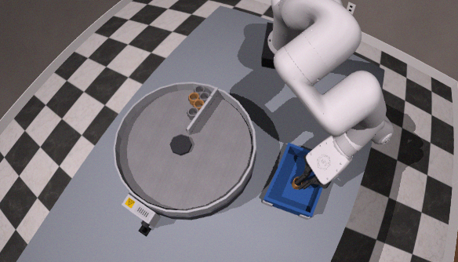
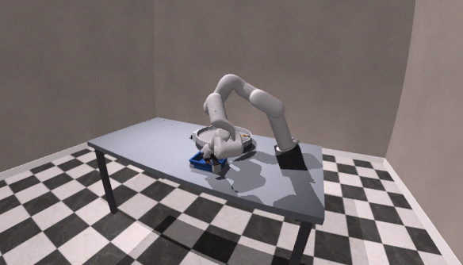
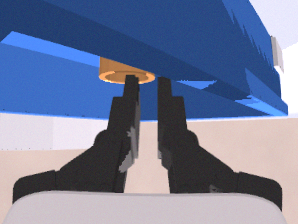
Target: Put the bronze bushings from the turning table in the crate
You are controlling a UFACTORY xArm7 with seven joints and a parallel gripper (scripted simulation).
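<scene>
The blue crate lies 30 mm below my hand and 10 mm to the right of it. Also, from my hand: turning table (340 mm to the right, 120 mm ahead).
</scene>
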